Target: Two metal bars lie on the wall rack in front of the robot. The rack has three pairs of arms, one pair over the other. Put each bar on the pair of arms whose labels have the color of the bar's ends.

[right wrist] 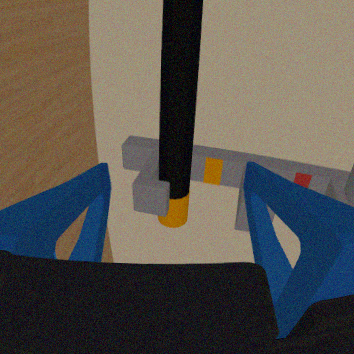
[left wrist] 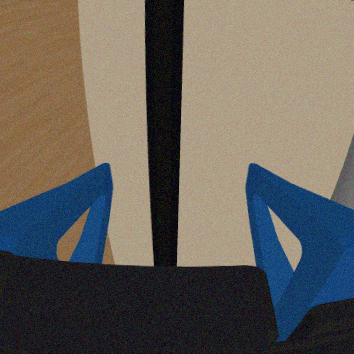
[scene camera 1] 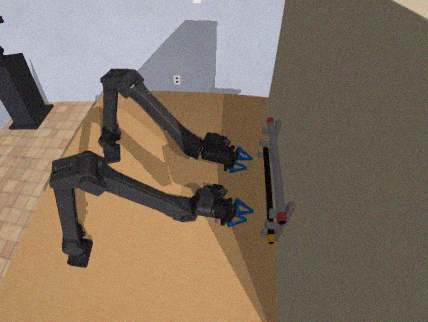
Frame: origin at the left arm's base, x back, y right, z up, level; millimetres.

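Seen in the pictures: left gripper, fingertip midpoint: (left wrist: 178,174) (scene camera 1: 249,163); right gripper, fingertip midpoint: (right wrist: 176,173) (scene camera 1: 250,215); left arm's base, link origin: (scene camera 1: 112,154); right arm's base, link origin: (scene camera 1: 81,253).
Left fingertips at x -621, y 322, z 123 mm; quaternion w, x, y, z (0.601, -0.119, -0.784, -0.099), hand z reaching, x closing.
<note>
Pixels of each thing's top centre, then the offset from my left fingertips to it. "spot": a spot on its surface instead. Level surfaces: height alone.
- black bar, top centre: (left wrist: 178,205) (scene camera 1: 269,185) dx -49, dy +115, dz -21 mm
- arm's raised tip, surface spot: (right wrist: 151,196) spot: dx +53, dy +301, dz -42 mm
- yellow label, surface spot: (right wrist: 213,171) spot: dx +5, dy +322, dz -4 mm
- red label, surface spot: (right wrist: 302,179) spot: dx +3, dy +315, dz +70 mm
- thicker grey bar, top centre: (scene camera 1: 276,160) dx -48, dy +115, dz +134 mm
- rack's grey upright, surface spot: (right wrist: 230,162) spot: dx +1, dy +312, dz +8 mm
- wooden table, surface height: dz -123 mm
A black bar (scene camera 1: 268,180) (left wrist: 165,125) (right wrist: 179,90) with yellow-orange ends lies on the lowest rack arms. In the right wrist view its yellow end (right wrist: 174,212) rests behind an arm's raised tip (right wrist: 151,196), near a yellow label (right wrist: 213,171); a red label (right wrist: 302,179) is farther right. A thicker grey bar (scene camera 1: 277,170) with red ends lies higher on the rack; which arm pair bears it is unclear. My left gripper (scene camera 1: 249,162) (left wrist: 178,174) and right gripper (scene camera 1: 249,214) (right wrist: 178,175) are open and empty, back from the black bar.
The rack's grey upright (right wrist: 230,162) is fixed to the wall (scene camera 1: 350,175). Another rack arm (right wrist: 242,215) stands partly behind a finger in the right wrist view. The wooden table (scene camera 1: 165,270) lies below both arms. A dark stand (scene camera 1: 22,90) is at the upper left of the scene view.
</note>
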